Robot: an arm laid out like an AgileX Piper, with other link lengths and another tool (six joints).
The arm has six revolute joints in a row. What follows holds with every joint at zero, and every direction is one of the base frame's. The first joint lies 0.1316 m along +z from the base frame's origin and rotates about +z. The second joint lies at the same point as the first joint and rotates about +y. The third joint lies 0.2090 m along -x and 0.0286 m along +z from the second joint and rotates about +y. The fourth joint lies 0.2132 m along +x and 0.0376 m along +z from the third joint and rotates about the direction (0.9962, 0, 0.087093). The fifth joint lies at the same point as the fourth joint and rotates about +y. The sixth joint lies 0.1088 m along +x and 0.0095 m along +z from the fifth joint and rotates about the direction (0.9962, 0, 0.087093). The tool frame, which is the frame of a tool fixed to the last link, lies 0.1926 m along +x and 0.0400 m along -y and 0.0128 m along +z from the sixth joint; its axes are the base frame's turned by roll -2.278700, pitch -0.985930 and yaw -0.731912 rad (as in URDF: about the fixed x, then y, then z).
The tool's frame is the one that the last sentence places.
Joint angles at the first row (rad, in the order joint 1, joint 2, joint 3, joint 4, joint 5, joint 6):
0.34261 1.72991 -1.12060 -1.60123 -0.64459 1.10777
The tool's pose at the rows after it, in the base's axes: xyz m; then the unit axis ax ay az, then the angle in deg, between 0 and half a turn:
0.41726 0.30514 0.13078 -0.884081 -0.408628 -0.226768 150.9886
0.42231 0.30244 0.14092 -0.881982 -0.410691 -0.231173 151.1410
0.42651 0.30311 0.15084 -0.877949 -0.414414 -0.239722 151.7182
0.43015 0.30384 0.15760 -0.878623 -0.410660 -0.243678 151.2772
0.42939 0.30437 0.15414 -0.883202 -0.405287 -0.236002 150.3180
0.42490 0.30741 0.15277 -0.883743 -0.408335 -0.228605 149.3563
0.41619 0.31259 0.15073 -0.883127 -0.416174 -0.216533 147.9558
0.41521 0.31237 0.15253 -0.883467 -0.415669 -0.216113 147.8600
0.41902 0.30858 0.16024 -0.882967 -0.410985 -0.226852 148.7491
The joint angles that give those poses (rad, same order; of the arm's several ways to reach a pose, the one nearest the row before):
0.31719 1.72989 -1.16664 -1.65731 -0.67677 1.16788
0.30052 1.72990 -1.20697 -1.70193 -0.69610 1.21244
0.29949 1.72994 -1.23945 -1.72545 -0.69795 1.23114
0.29950 1.73358 -1.26370 -1.73268 -0.69824 1.25643
0.29949 1.73996 -1.26556 -1.73462 -0.70247 1.28036
0.29948 1.74161 -1.26721 -1.74134 -0.72074 1.29844
0.29950 1.74191 -1.26721 -1.75287 -0.75343 1.32195
0.29948 1.73519 -1.26718 -1.75954 -0.75509 1.33345
0.29947 1.71663 -1.26720 -1.76511 -0.73650 1.33698

